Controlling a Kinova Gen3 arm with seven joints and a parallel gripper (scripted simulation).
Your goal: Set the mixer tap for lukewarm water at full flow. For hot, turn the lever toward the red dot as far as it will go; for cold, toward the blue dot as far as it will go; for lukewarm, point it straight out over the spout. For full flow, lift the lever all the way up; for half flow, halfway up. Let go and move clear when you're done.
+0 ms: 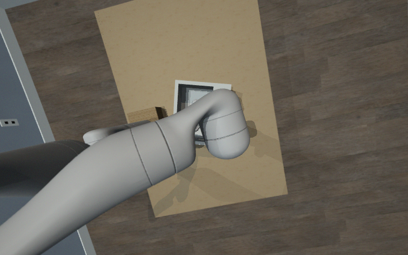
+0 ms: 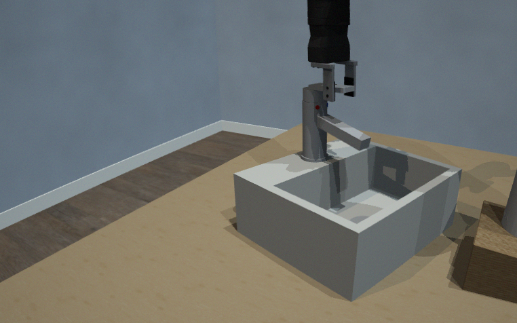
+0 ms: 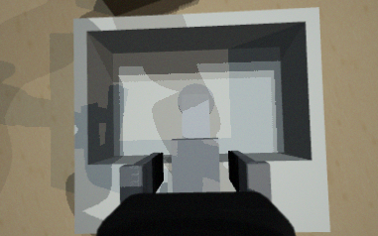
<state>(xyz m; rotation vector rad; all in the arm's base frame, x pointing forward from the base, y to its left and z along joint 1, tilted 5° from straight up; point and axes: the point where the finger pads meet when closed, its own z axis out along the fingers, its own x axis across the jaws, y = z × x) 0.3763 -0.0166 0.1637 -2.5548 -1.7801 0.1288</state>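
My gripper is now 20 mm short of the flat lever and 10 mm to the left of it. From my hand the other things lie so: grey square sink: 230 mm below, 50 mm behind, 20 mm to the left; then grey mixer tap: 50 mm below, 40 mm ahead, 10 mm to the right.
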